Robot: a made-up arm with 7 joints.
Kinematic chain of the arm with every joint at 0, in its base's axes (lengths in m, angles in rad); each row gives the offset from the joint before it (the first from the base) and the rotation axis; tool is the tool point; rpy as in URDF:
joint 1: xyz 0 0 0 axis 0.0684 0.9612 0.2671
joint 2: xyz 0 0.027 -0.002 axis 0.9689 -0.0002 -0.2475
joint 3: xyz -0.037 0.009 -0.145 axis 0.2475 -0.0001 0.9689
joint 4: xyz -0.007 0 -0.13 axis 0.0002 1 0
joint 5: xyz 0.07 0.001 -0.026 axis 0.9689 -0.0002 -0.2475
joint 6: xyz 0.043 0 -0.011 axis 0.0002 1 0
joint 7: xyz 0.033 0 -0.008 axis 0.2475 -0.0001 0.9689
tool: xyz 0 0 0 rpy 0 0.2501 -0.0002
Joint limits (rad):
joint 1: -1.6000..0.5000
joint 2: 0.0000..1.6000
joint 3: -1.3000..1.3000
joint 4: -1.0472..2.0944
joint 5: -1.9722..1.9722
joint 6: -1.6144..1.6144
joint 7: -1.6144..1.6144
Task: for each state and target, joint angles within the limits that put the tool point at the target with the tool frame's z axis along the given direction. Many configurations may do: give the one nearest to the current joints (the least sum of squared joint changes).
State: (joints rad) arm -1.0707 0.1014 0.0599 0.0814 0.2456 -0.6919 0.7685
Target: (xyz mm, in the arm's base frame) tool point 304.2 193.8 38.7 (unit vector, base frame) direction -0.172 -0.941 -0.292
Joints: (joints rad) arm -1.1415 0.7930 0.3326 0.0992 0.9836 -0.4197 0.7685
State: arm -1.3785 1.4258 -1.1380 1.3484 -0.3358 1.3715 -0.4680
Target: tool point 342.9 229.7 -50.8 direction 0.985 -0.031 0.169
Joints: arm -1.3244 1.0040 -0.7073 0.7545 -0.7248 1.4996 -0.4680
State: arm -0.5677 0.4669 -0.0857 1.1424 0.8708 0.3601 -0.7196
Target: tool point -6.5 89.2 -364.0 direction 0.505 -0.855 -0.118
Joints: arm 0.2301 0.1973 -0.2162 0.2420 1.0385 0.5614 -0.7196
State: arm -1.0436 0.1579 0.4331 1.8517 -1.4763 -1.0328 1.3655
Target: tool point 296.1 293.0 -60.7 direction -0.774 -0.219 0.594
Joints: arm -1.4855 0.9189 0.2573 2.0238 -1.4098 -1.1907 1.3655
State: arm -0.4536 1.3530 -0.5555 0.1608 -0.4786 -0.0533 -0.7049
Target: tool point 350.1 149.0 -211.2 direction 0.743 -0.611 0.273
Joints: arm -1.0647 0.6189 -0.8066 0.9729 -0.3152 0.6862 -0.7049
